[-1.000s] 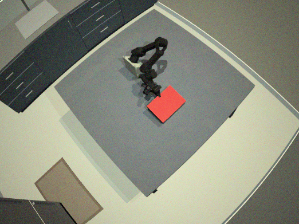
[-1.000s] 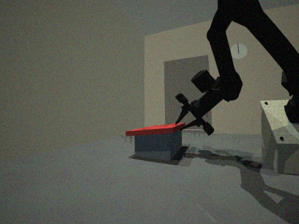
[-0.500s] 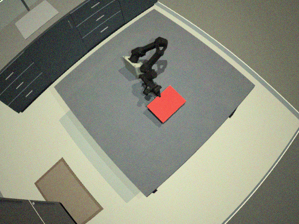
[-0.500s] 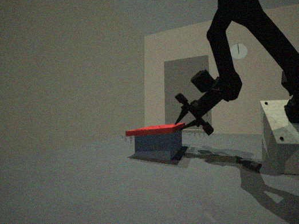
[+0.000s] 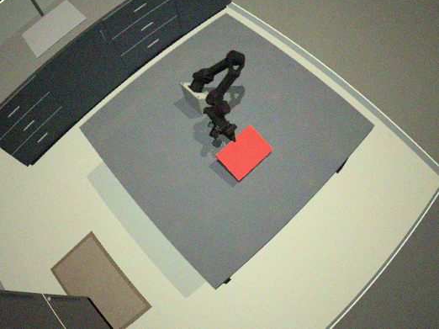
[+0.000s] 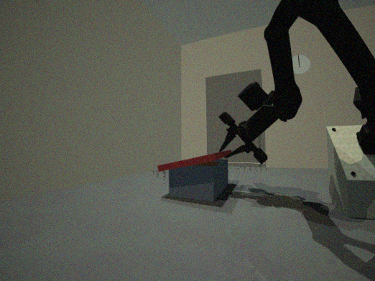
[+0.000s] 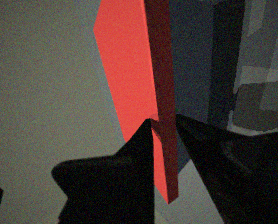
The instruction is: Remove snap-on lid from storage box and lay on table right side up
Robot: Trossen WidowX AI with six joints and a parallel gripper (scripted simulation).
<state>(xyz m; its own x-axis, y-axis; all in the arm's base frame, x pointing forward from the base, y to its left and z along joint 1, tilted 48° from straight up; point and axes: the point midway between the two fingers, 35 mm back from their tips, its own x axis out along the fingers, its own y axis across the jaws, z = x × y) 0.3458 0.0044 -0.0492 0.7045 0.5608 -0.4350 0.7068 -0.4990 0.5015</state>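
My gripper tip is 8 cm short of the red lid and 1 cm above it. Also, from my gripper tip: grey-blue storage box: 7 cm below, 7 cm ahead.
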